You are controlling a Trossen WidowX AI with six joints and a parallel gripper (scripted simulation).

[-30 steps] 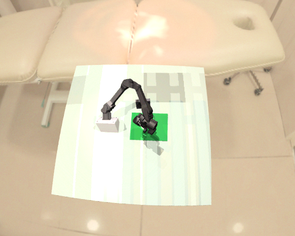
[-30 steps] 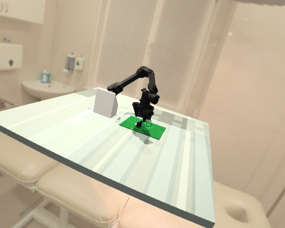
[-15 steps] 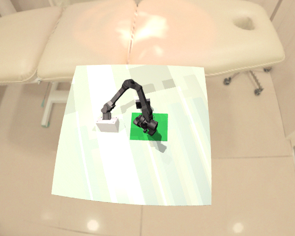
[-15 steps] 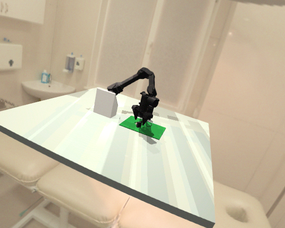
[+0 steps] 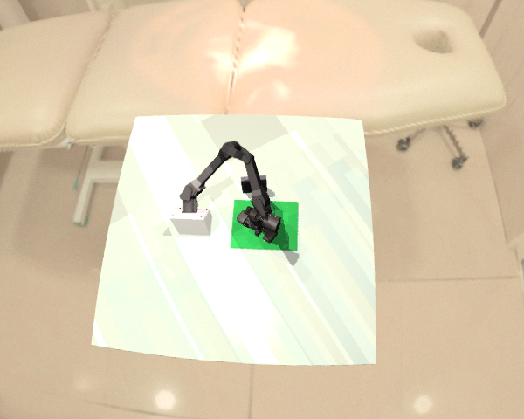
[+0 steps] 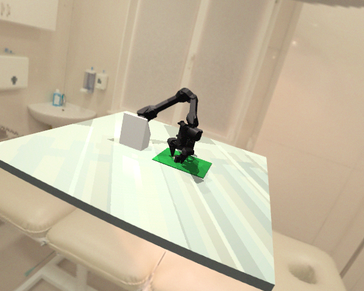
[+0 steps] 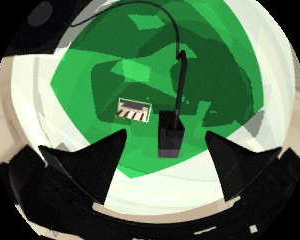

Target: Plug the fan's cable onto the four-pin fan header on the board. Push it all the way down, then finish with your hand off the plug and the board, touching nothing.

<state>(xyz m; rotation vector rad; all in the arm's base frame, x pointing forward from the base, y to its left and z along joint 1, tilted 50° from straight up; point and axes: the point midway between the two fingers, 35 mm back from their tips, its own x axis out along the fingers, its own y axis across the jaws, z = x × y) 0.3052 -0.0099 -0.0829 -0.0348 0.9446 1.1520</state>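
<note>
Now: the pale four-pin header 4 cm to the left of my gripper tip, 2 cm below it and 2 cm behind it. From my gripper tip the other things lie so: dark fan plug: right at my gripper tip; then green board: 5 cm to the left, 3 cm below, 3 cm ahead; then black fan: 22 cm to the left, 4 cm above, 1 cm behind.
</note>
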